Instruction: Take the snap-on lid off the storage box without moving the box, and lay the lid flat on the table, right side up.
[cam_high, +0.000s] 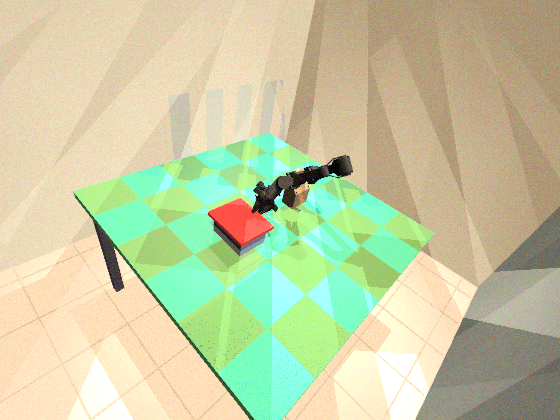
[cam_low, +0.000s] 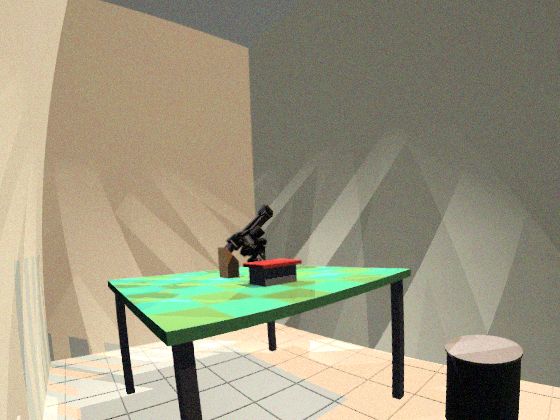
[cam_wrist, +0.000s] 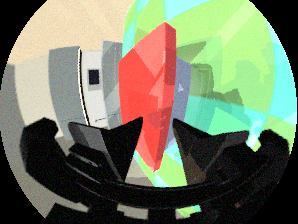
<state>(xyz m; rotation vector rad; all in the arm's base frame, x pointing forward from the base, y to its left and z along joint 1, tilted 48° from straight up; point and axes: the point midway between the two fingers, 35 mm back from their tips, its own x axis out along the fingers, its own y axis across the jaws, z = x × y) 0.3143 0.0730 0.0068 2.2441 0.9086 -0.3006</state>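
Right now the red lid is 80 mm ahead of my gripper tip. Also, from my gripper tip: storage box 80 mm ahead, 40 mm below.
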